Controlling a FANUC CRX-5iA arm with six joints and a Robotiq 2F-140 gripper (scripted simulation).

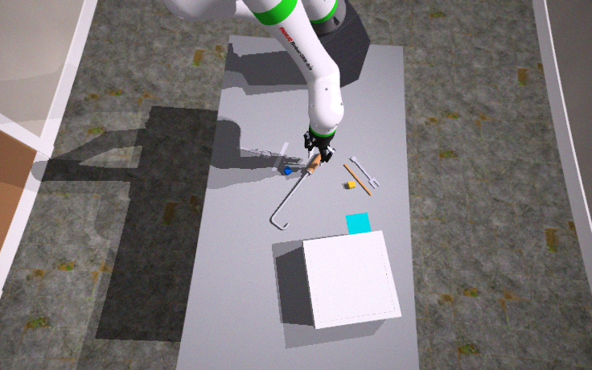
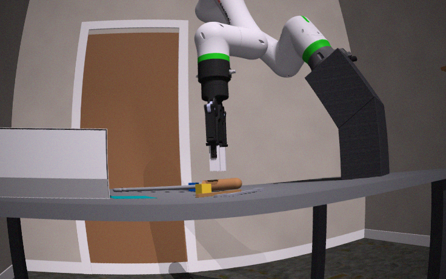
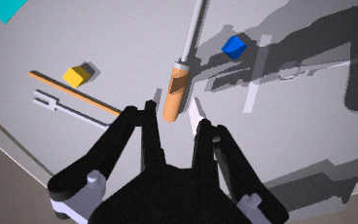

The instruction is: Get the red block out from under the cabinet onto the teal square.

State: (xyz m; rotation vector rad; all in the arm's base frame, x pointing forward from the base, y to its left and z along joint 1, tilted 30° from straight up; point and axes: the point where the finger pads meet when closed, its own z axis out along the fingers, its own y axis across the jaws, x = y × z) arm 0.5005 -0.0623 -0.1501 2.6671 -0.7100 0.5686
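My hand is 12 cm to the left of the blue block, 7 cm above it and 4 cm short of it. From my hand the other things lie so: long grey hook tool 13 cm ahead, 7 cm below, 4 cm to the right; then yellow block 16 cm to the left, 9 cm ahead, 7 cm below; then flat grey bar 16 cm to the right, 9 cm below, 3 cm behind.
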